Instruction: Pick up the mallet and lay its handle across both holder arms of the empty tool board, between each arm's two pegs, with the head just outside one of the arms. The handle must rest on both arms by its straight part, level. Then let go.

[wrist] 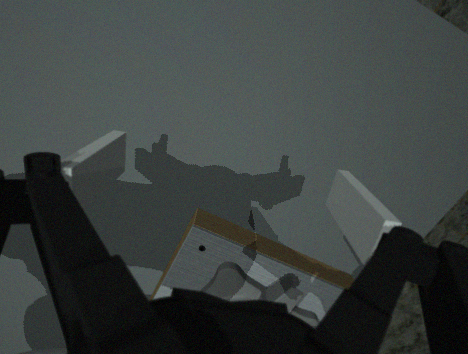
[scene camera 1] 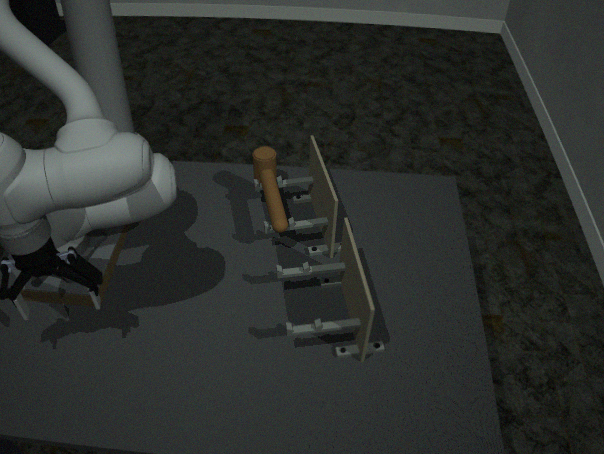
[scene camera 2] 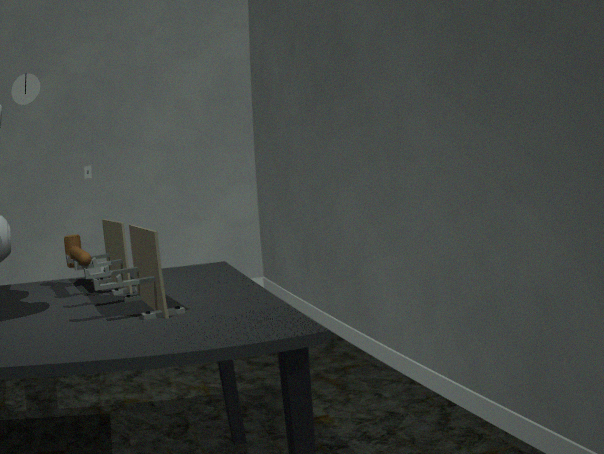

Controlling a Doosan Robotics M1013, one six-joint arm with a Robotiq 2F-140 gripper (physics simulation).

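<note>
The orange-brown mallet [scene camera 1: 274, 202] [scene camera 2: 81, 256] lies across both arms of the far tool board [scene camera 1: 324, 200] [scene camera 2: 114, 245], its head beyond the farther arm and its handle end at the nearer one. The empty near tool board [scene camera 1: 359, 295] [scene camera 2: 145, 265] stands upright, with two bare grey arms, the farther arm [scene camera 1: 326, 271] and the nearer arm [scene camera 1: 337, 327], each with two pegs. My gripper [scene camera 1: 59, 303] [wrist: 230, 170] is open and empty at the left in scene camera 1, well away from the mallet and both boards. The gripper does not show in scene camera 2.
A metal plate with a wooden edge [scene camera 1: 116, 257] [wrist: 225, 227] is near the gripper, at the arm's base. The two boards stand in line on small feet on the dark table [scene camera 1: 420, 310] [scene camera 2: 240, 315]. Walls stand beyond the table.
</note>
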